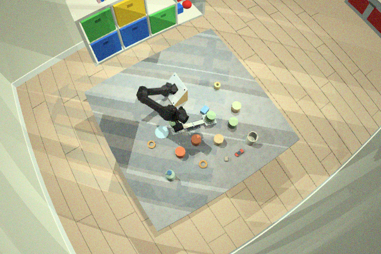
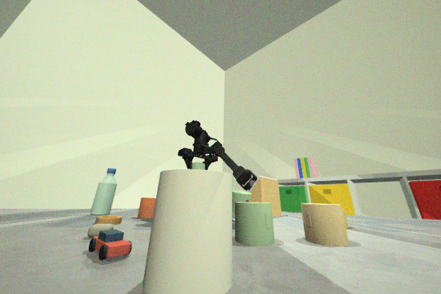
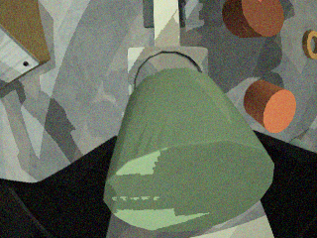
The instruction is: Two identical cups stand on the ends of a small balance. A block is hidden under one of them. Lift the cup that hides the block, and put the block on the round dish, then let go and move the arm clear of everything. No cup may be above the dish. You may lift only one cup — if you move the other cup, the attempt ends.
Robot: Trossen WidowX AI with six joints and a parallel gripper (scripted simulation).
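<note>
Now: the pale mint block 10 mm to the left of my gripper tip and 80 mm below it. Also, from my gripper tip: round dish 40 mm behind, 90 mm to the right, 160 mm below; blue block 50 mm behind, 270 mm to the left, 150 mm below; balance 20 mm ahead, 130 mm to the left, 130 mm below.
</note>
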